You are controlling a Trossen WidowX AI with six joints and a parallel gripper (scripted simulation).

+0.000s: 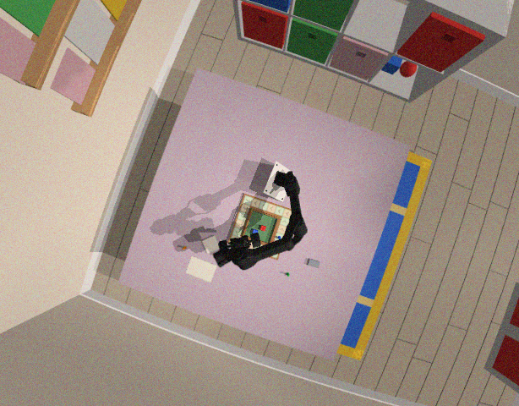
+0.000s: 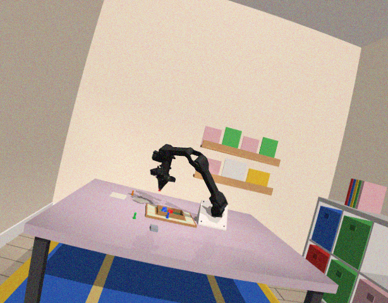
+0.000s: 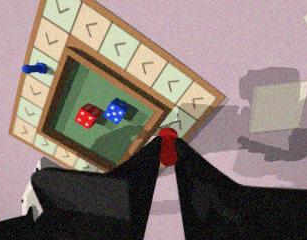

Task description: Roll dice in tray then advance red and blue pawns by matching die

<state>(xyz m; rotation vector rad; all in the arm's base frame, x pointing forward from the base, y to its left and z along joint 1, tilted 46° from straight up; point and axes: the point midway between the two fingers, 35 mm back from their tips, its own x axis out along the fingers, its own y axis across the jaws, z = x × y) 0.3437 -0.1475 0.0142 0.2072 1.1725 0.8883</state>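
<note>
Right now my gripper tip is 190 mm to the right of the blue pawn, 100 mm above it and 60 mm past it. The rest, counted from my gripper tip: green pawn (290 mm to the left, 120 mm ahead, 110 mm below); then orange pawn (290 mm to the right, 150 mm ahead, 110 mm below); then red pawn (10 mm above).
</note>
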